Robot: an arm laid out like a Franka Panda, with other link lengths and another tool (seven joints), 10 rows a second.
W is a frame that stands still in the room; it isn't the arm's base.
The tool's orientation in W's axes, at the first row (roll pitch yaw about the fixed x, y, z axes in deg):
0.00 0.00 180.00
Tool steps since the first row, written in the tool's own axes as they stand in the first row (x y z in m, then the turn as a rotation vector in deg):
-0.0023 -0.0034 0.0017 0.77 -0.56 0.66
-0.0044 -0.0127 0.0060 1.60 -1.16 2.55
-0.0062 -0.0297 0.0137 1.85 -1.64 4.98
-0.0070 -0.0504 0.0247 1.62 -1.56 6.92
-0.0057 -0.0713 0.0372 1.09 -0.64 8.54
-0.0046 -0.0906 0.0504 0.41 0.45 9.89
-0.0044 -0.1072 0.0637 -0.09 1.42 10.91
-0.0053 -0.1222 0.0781 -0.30 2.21 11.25
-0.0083 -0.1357 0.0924 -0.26 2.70 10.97
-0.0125 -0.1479 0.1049 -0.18 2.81 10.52
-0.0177 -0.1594 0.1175 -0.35 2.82 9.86
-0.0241 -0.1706 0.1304 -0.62 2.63 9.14
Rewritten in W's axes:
0.0023 0.0034 0.0017 -0.77 0.56 0.66
0.0044 0.0127 0.0060 -1.60 1.16 2.55
0.0062 0.0297 0.0137 -1.85 1.64 4.98
0.0070 0.0504 0.0247 -1.62 1.56 6.92
0.0057 0.0713 0.0372 -1.09 0.64 8.54
0.0046 0.0906 0.0504 -0.41 -0.45 9.89
0.0044 0.1072 0.0637 0.09 -1.42 10.91
0.0053 0.1222 0.0781 0.30 -2.21 11.25
0.0083 0.1357 0.0924 0.26 -2.70 10.97
0.0125 0.1479 0.1049 0.18 -2.81 10.52
0.0177 0.1594 0.1175 0.35 -2.82 9.86
0.0241 0.1706 0.1304 0.62 -2.63 9.14

